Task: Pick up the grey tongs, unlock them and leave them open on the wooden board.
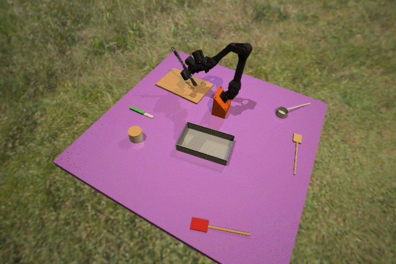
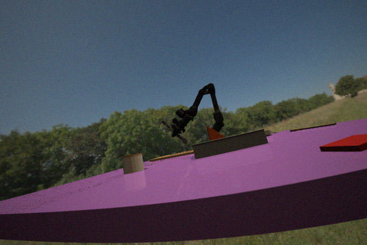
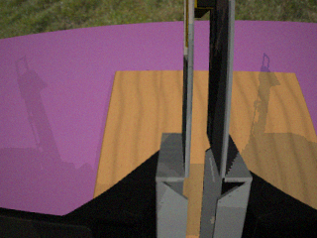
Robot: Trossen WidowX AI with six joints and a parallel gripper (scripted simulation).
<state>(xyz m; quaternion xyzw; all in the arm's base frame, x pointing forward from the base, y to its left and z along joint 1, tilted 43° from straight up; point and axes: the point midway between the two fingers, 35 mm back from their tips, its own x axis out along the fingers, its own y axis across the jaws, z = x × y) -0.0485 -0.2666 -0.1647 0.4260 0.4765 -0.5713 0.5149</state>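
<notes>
Now: the wooden board 15 cm below my gripper tip and 4 cm behind it. Round my gripper tip: grey roasting tin 38 cm ahead, 37 cm to the left, 12 cm below; cork-lidded jar 53 cm ahead, 12 cm below, 3 cm to the right; green-handled knife 34 cm ahead, 15 cm below, 11 cm to the right.
</notes>
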